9 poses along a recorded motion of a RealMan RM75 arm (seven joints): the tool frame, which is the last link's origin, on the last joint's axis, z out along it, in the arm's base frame.
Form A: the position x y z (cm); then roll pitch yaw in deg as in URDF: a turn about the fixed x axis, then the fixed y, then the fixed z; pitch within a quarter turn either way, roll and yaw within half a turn.
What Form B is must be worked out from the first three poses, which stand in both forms.
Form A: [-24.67 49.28 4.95 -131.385 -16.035 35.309]
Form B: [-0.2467 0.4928 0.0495 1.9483 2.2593 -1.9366]
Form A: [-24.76 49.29 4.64 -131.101 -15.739 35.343]
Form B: [-0.2476 0.4929 0.0464 1.9553 2.2559 -1.9287]
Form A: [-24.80 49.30 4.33 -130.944 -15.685 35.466]
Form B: [-0.2480 0.4930 0.0433 1.9594 2.2535 -1.9267]
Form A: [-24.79 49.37 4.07 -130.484 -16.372 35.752]
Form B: [-0.2479 0.4937 0.0407 1.9587 2.2433 -1.9394]
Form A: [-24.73 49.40 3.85 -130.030 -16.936 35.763]
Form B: [-0.2473 0.4940 0.0385 1.9550 2.2336 -1.9493]
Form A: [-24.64 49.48 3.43 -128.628 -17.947 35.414]
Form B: [-0.2464 0.4948 0.0343 1.9475 2.2067 -1.9638]
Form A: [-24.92 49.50 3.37 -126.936 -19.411 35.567]
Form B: [-0.2492 0.4950 0.0337 1.9467 2.1734 -1.9860]
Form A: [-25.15 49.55 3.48 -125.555 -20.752 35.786]
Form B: [-0.2515 0.4955 0.0348 1.9473 2.1457 -2.0067]
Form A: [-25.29 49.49 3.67 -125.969 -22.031 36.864]
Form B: [-0.2529 0.4949 0.0367 1.9484 2.1465 -2.0344]
